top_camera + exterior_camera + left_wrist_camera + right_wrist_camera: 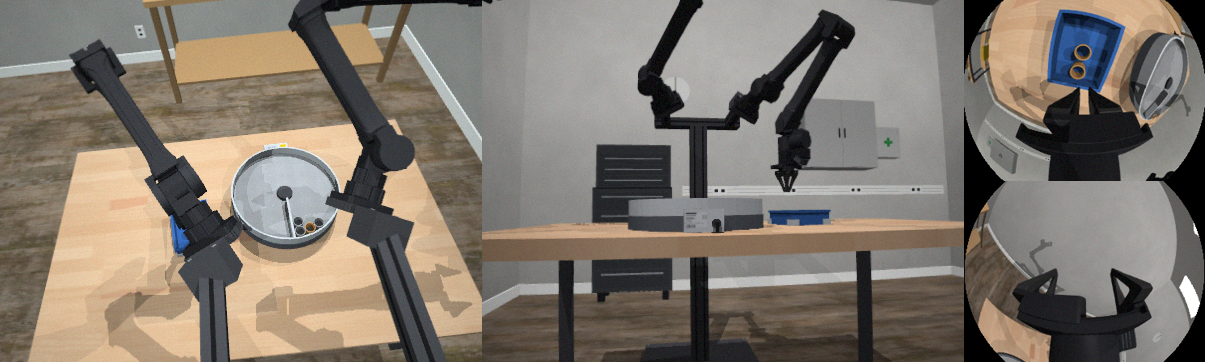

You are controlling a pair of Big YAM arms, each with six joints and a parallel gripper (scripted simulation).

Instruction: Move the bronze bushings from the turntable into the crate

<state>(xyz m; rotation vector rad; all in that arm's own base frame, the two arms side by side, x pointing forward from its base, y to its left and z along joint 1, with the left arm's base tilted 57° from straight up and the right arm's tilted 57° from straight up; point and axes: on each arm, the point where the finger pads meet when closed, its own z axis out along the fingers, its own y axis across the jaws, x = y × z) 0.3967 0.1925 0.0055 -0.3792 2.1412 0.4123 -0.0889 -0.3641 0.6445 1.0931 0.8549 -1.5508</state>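
Note:
The blue crate lies 100 mm below my left hand, 50 mm ahead of it and 20 mm to the left of it.

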